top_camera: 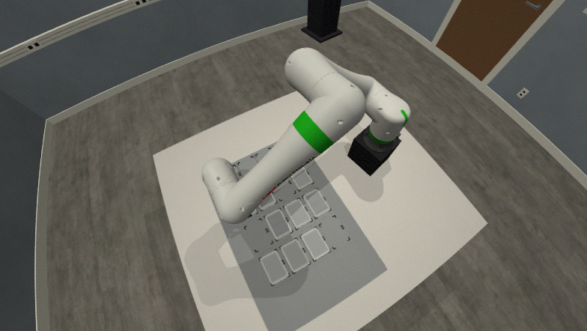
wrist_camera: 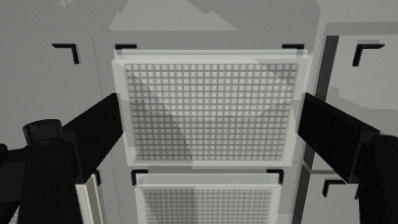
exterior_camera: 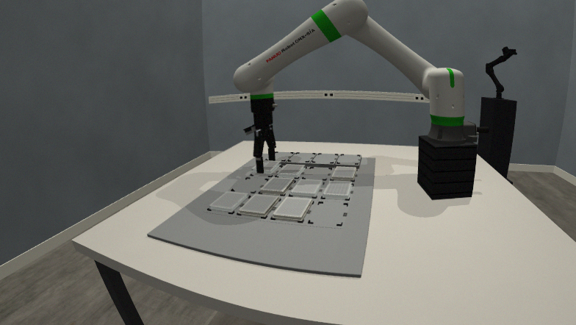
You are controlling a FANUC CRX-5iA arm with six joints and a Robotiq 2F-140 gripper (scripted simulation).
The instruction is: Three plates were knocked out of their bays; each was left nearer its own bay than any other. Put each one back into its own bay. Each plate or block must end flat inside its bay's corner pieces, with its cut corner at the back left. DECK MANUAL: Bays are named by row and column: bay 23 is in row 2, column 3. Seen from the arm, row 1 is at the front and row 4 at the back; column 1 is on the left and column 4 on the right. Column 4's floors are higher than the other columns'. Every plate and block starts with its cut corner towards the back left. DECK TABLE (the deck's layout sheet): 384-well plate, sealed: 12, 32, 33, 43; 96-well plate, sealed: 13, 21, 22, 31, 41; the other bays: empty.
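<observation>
My hand is 50 mm past the label 43, 30 mm above it and 10 mm to the right of it. Also, from my hand: plate (190 mm to the left, 190 mm behind, 20 mm below).
</observation>
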